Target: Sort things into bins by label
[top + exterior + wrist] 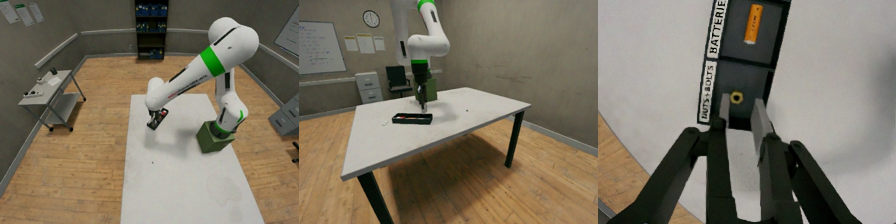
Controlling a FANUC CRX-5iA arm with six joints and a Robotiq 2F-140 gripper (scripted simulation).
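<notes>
The yellow ring is 80 mm below my hand and 10 mm ahead of it. The rest, counted from my hand: black bin tray: 70 mm below, 60 mm to the right, 60 mm behind; then red piece: 130 mm behind, 110 mm to the right, 80 mm below; then orange object: 80 mm below, 70 mm behind, 60 mm to the right.
</notes>
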